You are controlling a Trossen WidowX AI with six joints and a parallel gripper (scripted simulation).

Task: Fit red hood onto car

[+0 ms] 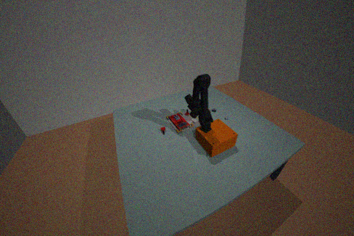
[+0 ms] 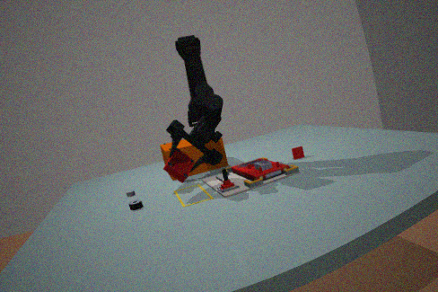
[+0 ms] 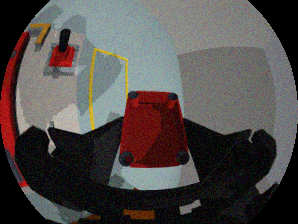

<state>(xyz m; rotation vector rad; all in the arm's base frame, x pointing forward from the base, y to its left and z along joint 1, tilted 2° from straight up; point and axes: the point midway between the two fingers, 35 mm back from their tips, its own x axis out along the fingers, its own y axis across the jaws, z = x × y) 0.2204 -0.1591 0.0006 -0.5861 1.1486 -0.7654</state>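
Right now my gripper tip is 1 cm past the red hood.
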